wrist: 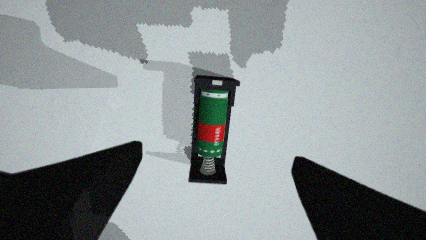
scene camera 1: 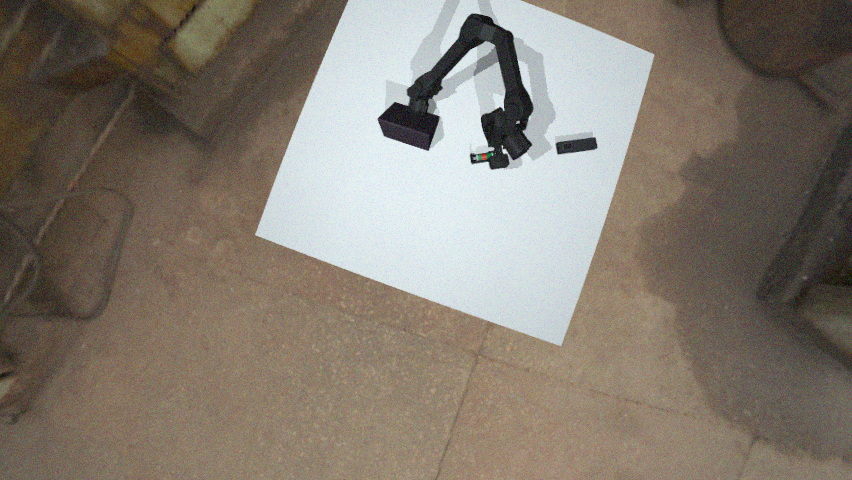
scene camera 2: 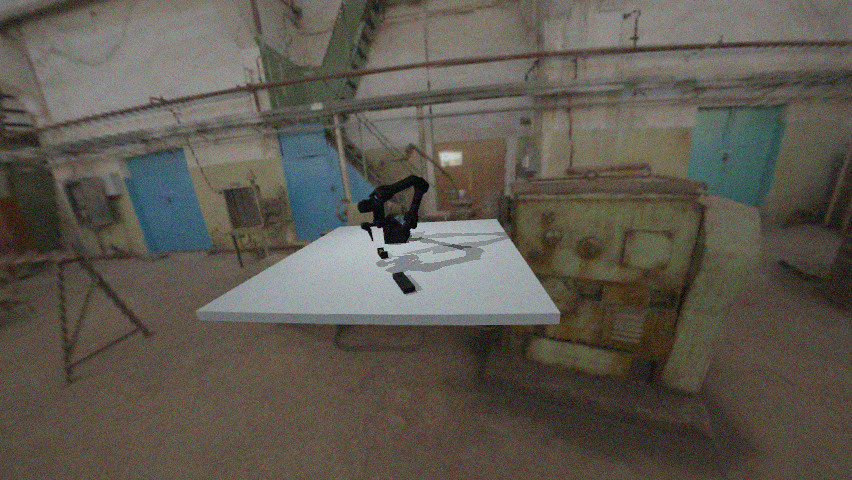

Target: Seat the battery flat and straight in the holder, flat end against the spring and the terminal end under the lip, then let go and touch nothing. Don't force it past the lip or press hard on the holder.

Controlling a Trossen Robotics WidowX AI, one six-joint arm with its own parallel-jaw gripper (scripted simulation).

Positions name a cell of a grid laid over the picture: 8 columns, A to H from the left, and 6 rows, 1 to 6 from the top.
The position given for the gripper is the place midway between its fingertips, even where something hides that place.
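In scene camera 1 the gripper (scene camera 1: E2) is open and holds nothing. In the wrist view the gripper is at (wrist: E4), and a battery (wrist: E3) is visible there too.
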